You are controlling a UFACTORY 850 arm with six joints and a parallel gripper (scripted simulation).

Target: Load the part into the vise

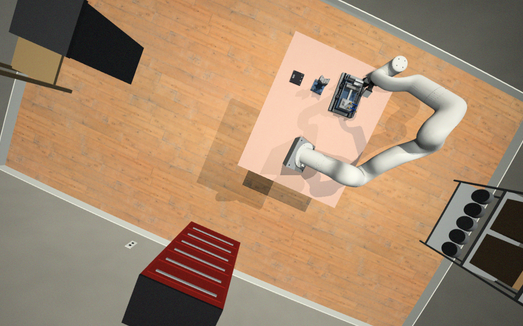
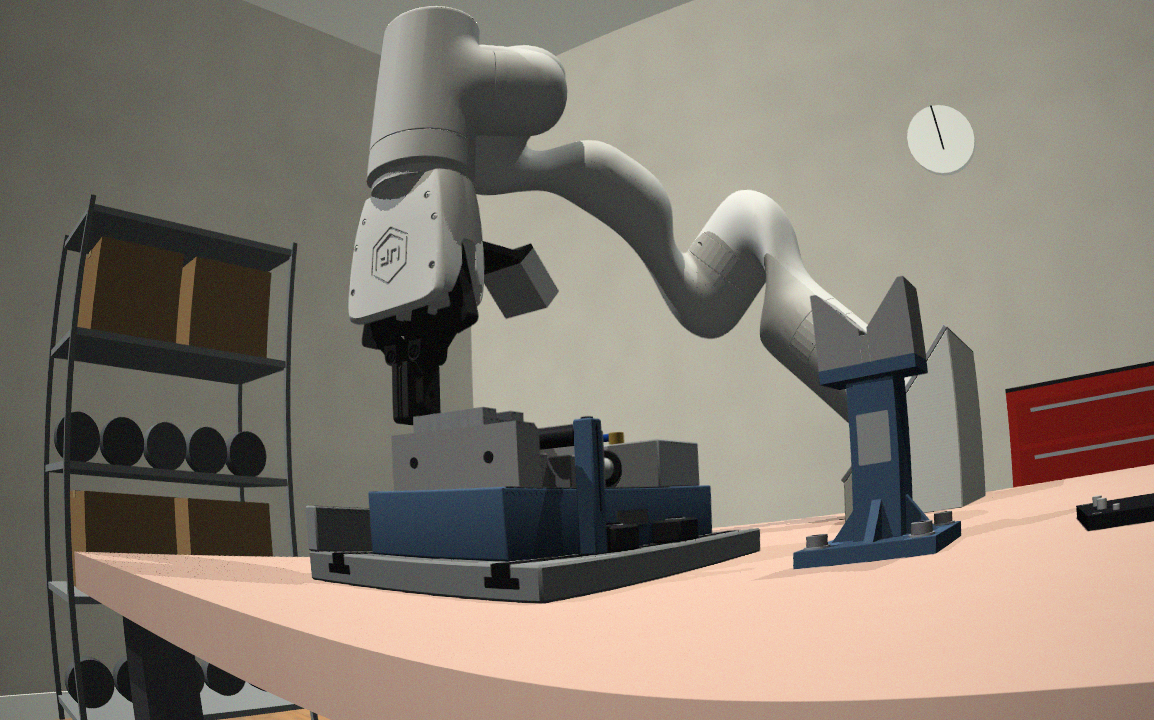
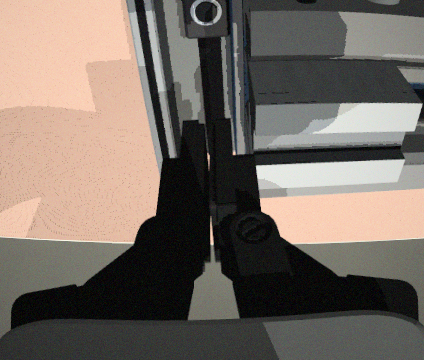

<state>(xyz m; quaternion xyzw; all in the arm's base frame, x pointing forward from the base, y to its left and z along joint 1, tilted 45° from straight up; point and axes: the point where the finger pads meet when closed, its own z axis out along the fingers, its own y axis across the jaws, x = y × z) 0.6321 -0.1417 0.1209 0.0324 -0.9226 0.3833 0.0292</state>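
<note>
The part is 50 mm to the left of my hand and 30 mm below it. The rest, counted from my hand: cylinder rod (90 mm behind, 60 mm to the left, 50 mm below); then moving jaw (60 mm to the left, 50 mm below, 40 mm behind); then work stop rod (110 mm to the left, 40 mm below, 10 mm behind).
</note>
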